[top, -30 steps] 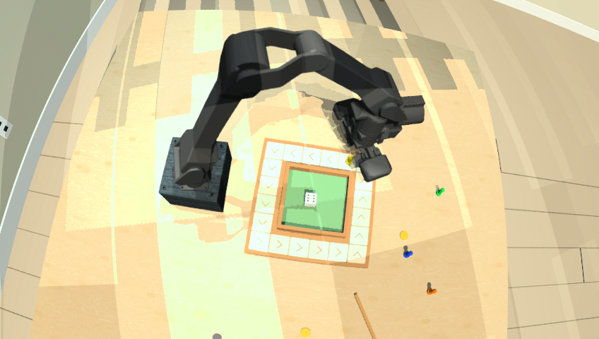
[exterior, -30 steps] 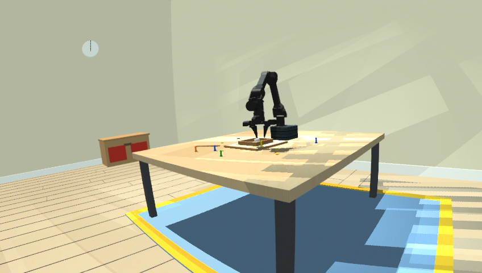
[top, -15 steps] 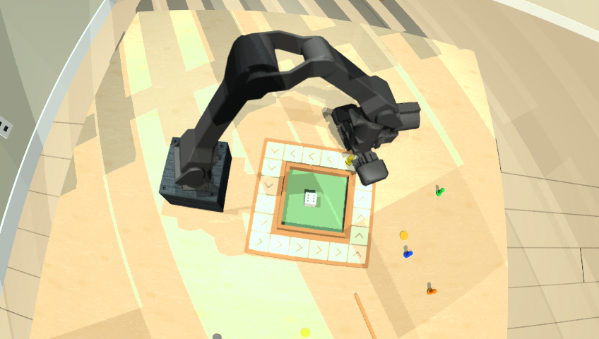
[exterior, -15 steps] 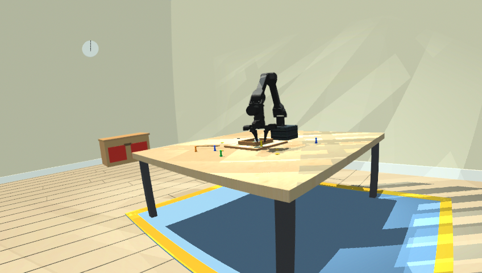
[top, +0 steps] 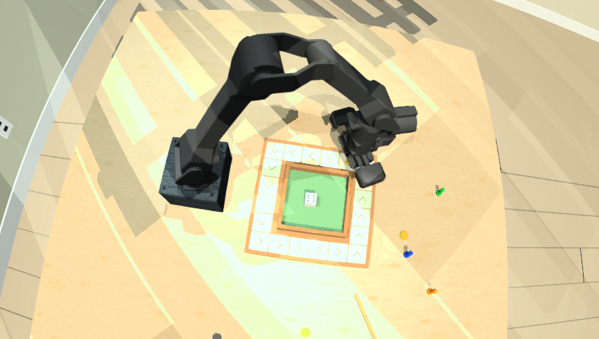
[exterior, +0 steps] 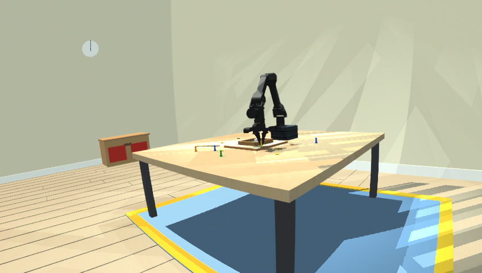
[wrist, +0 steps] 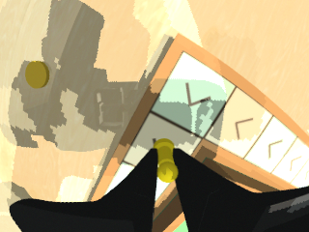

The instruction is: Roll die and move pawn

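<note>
The white die lies 10 cm behind my gripper tip and 10 cm to the right of it. The rest, counted from my gripper tip: green dice tray 9 cm behind, 10 cm to the right, 1 cm below; green pawn 25 cm ahead, 8 cm to the right, 1 cm below; yellow pawn 1 cm above.
</note>
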